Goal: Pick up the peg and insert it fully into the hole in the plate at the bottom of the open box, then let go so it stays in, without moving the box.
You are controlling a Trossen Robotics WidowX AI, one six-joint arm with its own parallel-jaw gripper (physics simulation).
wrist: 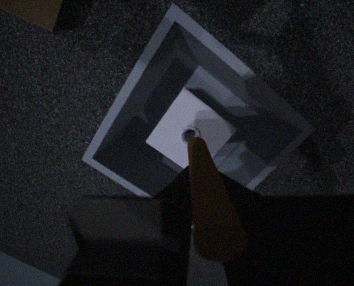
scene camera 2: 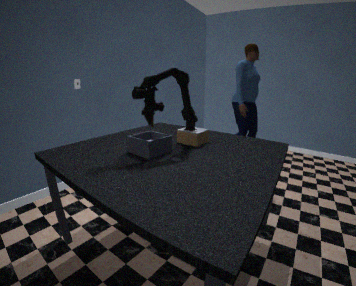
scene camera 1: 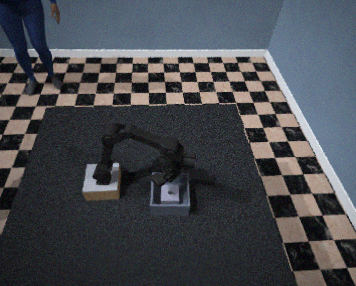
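Pixels of known places: gripper, between the fingertips: point(wrist: 197, 171) point(scene camera 2: 149, 125) point(scene camera 1: 170, 181); arm's base, origin of its link: point(scene camera 2: 190, 129) point(scene camera 1: 103, 179).
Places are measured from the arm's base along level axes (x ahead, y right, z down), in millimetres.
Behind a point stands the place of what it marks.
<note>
The orange-brown peg point(wrist: 212, 220) is between the fingers of my gripper point(wrist: 197, 171) @(x 339, y 32, z -71 mm) point(scene camera 2: 151, 123) @(x 339, y 32, z -71 mm), which is shut on it. In the wrist view the peg's far end overlaps the lower right edge of the round hole point(wrist: 189, 134). The hole is in the pale square plate point(scene camera 1: 170, 197) @(x 343, y 61, z 32 mm) point(wrist: 167, 137) @(x 317, y 57, z 32 mm) on the bottom of the open grey-blue box point(scene camera 1: 170, 210) @(x 347, y 129, z 36 mm) point(scene camera 2: 159, 148) @(x 349, y -61, z 46 mm) point(wrist: 128, 95) @(x 253, y 36, z -8 mm). In scene camera 2 the gripper points down above the box. The peg is too small and dark to make out in the scene views. The arm hides the box's back part in scene camera 1.
The arm stands on a white-topped, wood-coloured block point(scene camera 1: 102, 195) @(x 1, y 65, z 45 mm) point(scene camera 2: 192, 138) @(x 63, y -71, z 40 mm) point(wrist: 32, 12) @(x 77, y 43, z 52 mm) beside the box. Both are on the dark table point(scene camera 1: 125, 250) @(x 154, y 311, z 90 mm) point(scene camera 2: 200, 185) @(x 473, y -436, z 90 mm). The box's raised walls surround the plate. A person point(scene camera 1: 30, 37) point(scene camera 2: 247, 85) stands beyond the table.
</note>
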